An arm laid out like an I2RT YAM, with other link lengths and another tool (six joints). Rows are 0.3 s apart.
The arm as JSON. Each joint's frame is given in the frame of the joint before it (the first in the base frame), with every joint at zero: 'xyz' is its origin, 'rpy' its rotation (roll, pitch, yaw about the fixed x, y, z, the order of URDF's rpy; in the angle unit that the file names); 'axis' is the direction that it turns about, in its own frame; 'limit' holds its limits. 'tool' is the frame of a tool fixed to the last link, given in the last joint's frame.
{
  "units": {
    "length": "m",
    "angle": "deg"
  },
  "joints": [
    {
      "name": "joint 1",
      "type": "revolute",
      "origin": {
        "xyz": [
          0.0,
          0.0,
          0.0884
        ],
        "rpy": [
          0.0,
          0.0,
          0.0
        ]
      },
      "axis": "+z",
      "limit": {
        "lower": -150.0,
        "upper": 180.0
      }
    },
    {
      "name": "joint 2",
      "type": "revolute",
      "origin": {
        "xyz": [
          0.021,
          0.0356,
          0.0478
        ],
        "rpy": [
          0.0,
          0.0,
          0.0
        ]
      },
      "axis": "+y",
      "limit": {
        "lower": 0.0,
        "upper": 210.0
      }
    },
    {
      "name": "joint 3",
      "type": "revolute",
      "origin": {
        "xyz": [
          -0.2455,
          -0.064,
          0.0
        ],
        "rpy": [
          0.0,
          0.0,
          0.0
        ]
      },
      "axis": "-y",
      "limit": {
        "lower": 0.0,
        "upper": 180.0
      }
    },
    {
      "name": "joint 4",
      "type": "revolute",
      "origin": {
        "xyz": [
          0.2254,
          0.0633,
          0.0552
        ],
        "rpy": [
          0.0,
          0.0,
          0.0
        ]
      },
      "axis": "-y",
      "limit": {
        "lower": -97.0,
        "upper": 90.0
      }
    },
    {
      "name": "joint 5",
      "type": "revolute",
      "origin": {
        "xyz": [
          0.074,
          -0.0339,
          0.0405
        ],
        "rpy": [
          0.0,
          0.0,
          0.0
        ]
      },
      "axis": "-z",
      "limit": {
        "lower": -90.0,
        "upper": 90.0
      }
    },
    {
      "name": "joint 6",
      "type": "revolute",
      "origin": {
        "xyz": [
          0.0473,
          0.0,
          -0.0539
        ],
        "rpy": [
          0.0,
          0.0,
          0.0
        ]
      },
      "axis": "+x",
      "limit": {
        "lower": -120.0,
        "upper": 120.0
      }
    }
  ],
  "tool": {
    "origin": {
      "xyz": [
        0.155,
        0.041,
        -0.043
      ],
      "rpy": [
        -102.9,
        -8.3,
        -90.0
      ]
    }
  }
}
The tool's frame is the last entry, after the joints.
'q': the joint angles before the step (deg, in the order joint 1, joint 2, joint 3, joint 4, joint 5, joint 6). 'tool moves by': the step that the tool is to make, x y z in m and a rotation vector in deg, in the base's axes. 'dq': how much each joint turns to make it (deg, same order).
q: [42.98 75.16 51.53 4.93 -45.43 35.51]
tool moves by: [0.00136 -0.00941 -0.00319 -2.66 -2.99 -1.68]
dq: [-0.39 -2.76 1.07 -6.64 2.58 -4.59]
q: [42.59 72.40 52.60 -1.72 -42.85 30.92]
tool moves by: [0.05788 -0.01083 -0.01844 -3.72 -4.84 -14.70]
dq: [-2.51 -1.81 -2.18 0.72 13.53 -1.40]
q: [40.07 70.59 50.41 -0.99 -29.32 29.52]
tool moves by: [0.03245 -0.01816 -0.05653 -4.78 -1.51 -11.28]
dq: [-0.01 -0.29 -9.98 7.75 12.18 -0.05]
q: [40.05 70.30 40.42 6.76 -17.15 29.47]
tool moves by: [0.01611 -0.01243 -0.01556 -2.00 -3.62 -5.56]
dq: [0.44 -1.20 -4.39 4.35 7.03 -1.31]
